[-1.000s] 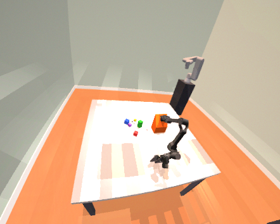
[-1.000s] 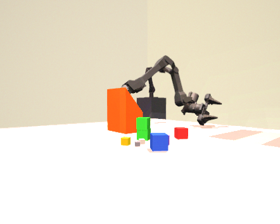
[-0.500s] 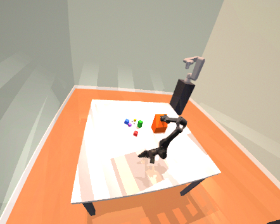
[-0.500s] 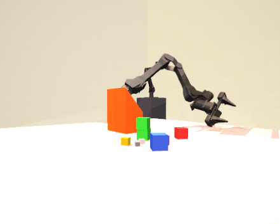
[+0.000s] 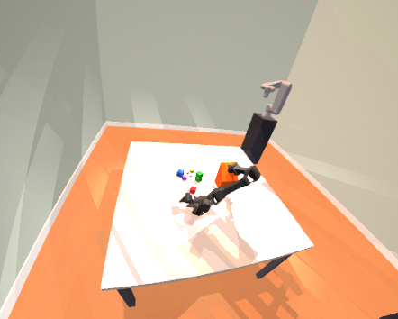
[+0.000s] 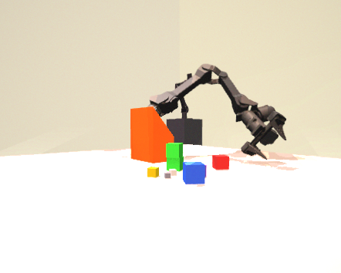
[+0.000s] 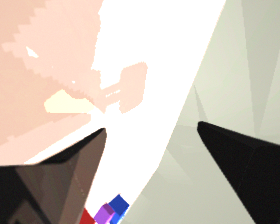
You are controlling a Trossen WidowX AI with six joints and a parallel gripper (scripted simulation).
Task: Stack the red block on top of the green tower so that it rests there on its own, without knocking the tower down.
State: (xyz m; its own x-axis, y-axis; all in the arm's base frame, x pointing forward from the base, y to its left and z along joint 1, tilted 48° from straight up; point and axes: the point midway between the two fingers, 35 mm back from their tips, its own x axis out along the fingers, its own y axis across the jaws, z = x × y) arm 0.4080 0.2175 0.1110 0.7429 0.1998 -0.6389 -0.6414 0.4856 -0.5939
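Now: the red block 12 cm behind my gripper tip, 15 cm to the right of it and 4 cm below it. Also, from my gripper tip: purple cube 8 cm behind, 30 cm to the right, 4 cm below; then blue cube 5 cm behind, 35 cm to the right, 4 cm below; then tiny grey cube 13 cm behind, 37 cm to the right, 5 cm below.
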